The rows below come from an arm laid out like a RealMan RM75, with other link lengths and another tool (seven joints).
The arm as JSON. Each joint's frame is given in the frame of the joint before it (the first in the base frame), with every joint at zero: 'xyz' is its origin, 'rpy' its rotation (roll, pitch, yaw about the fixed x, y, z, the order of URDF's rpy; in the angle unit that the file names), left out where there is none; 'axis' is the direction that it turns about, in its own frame. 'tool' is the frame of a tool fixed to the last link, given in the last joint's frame.
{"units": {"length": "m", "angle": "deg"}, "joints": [
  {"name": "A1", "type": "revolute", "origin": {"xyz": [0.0, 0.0, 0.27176]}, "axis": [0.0, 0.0, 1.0]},
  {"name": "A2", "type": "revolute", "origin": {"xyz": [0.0, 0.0, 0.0], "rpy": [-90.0, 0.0, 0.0]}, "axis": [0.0, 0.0, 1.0]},
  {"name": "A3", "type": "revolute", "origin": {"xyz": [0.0, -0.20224, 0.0], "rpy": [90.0, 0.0, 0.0]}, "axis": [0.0, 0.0, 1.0]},
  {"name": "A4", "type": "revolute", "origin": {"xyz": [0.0, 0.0, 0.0], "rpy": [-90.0, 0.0, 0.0]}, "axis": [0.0, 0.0, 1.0]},
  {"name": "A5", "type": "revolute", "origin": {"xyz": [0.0, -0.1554, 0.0], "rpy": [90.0, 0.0, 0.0]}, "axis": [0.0, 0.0, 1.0]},
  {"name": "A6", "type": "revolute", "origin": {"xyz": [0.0, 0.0, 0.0], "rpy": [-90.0, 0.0, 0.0]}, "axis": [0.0, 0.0, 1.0]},
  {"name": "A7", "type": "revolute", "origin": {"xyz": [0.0, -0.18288, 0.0], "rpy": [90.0, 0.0, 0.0]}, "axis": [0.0, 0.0, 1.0]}
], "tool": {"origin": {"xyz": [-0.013, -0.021, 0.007], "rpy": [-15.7, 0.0, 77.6]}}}
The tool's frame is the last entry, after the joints.
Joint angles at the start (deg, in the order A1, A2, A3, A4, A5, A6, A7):
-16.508 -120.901 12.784 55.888 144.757 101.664 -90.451
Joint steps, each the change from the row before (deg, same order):
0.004 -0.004 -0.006 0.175 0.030 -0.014 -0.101
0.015 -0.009 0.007 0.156 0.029 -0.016 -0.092
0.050 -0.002 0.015 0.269 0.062 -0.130 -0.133
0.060 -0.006 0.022 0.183 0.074 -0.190 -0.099
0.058 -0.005 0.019 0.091 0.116 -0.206 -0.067
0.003 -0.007 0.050 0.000 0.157 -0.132 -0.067
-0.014 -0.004 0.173 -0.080 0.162 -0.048 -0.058
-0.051 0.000 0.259 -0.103 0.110 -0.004 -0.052
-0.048 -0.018 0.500 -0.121 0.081 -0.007 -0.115
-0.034 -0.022 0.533 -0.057 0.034 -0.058 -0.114
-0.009 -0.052 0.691 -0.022 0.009 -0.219 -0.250
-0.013 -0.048 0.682 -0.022 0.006 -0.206 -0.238
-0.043 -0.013 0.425 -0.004 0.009 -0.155 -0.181
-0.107 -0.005 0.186 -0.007 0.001 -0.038 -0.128
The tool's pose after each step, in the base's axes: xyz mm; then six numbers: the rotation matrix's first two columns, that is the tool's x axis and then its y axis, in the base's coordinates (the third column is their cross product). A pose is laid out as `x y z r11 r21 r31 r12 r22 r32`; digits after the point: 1 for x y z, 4 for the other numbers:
-312.2 198.4 59.6 0.9262 -0.3489 -0.1431 -0.3681 -0.9188 -0.1426
-312.6 198.4 60.0 0.9264 -0.3475 -0.1452 -0.3671 -0.9192 -0.1425
-313.5 198.5 60.9 0.9267 -0.3442 -0.1509 -0.3649 -0.9201 -0.1423
-314.5 198.4 61.5 0.9271 -0.3407 -0.1563 -0.3624 -0.9211 -0.1420
-315.6 198.2 61.9 0.9277 -0.3371 -0.1606 -0.3596 -0.9224 -0.1411
-316.2 197.9 61.8 0.9281 -0.3350 -0.1624 -0.3576 -0.9235 -0.1388
-316.3 197.5 61.1 0.9283 -0.3349 -0.1615 -0.3569 -0.9245 -0.1340
-316.0 197.3 60.3 0.9279 -0.3370 -0.1595 -0.3580 -0.9248 -0.1286
-315.4 197.1 58.9 0.9271 -0.3407 -0.1562 -0.3603 -0.9251 -0.1202
-314.9 197.0 57.8 0.9259 -0.3446 -0.1546 -0.3630 -0.9250 -0.1123
-314.6 197.0 56.6 0.9252 -0.3467 -0.1544 -0.3642 -0.9255 -0.1037
-314.4 197.1 55.4 0.9243 -0.3492 -0.1542 -0.3657 -0.9259 -0.0952
-314.2 197.3 54.8 0.9236 -0.3506 -0.1548 -0.3666 -0.9260 -0.0900
-313.8 197.9 54.5 0.9232 -0.3521 -0.1542 -0.3678 -0.9258 -0.0878

